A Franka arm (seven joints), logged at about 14 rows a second.
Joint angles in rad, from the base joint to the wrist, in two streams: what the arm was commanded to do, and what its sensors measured. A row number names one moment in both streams.
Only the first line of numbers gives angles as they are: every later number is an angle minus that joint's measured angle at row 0.
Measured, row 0: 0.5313 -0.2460 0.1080 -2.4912 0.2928 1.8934 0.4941
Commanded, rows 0 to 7: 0.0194 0.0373 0.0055 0.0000 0.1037 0.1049 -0.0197; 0.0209 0.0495 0.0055 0.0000 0.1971 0.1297 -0.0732; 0.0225 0.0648 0.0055 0.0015 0.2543 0.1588 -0.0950; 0.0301 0.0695 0.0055 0.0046 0.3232 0.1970 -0.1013; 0.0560 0.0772 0.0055 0.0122 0.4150 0.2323 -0.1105; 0.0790 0.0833 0.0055 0.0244 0.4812 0.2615 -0.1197; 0.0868 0.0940 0.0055 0.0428 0.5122 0.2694 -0.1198; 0.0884 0.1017 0.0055 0.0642 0.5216 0.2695 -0.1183
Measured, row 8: 0.0792 0.0762 0.0032 0.0186 0.4668 0.2538 -0.0983
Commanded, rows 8 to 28: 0.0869 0.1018 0.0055 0.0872 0.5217 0.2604 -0.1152; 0.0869 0.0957 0.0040 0.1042 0.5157 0.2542 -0.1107; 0.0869 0.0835 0.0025 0.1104 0.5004 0.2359 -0.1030; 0.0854 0.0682 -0.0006 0.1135 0.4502 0.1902 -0.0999; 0.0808 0.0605 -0.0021 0.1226 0.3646 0.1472 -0.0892; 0.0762 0.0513 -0.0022 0.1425 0.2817 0.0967 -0.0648; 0.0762 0.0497 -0.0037 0.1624 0.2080 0.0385 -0.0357; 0.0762 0.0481 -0.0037 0.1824 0.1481 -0.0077 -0.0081; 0.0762 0.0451 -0.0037 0.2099 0.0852 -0.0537 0.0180; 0.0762 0.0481 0.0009 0.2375 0.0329 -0.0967 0.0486; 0.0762 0.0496 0.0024 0.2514 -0.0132 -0.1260 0.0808; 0.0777 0.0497 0.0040 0.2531 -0.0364 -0.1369 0.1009; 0.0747 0.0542 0.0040 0.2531 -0.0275 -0.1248 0.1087; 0.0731 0.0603 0.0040 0.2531 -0.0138 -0.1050 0.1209; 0.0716 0.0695 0.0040 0.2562 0.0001 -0.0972 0.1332; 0.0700 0.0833 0.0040 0.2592 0.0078 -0.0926 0.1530; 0.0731 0.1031 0.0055 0.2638 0.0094 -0.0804 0.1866; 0.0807 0.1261 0.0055 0.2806 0.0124 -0.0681 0.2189; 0.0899 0.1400 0.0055 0.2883 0.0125 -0.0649 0.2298; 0.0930 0.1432 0.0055 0.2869 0.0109 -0.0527 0.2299; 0.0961 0.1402 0.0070 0.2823 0.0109 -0.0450 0.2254
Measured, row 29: 0.0933 0.1229 -0.0001 0.2613 0.0017 -0.0606 0.2024
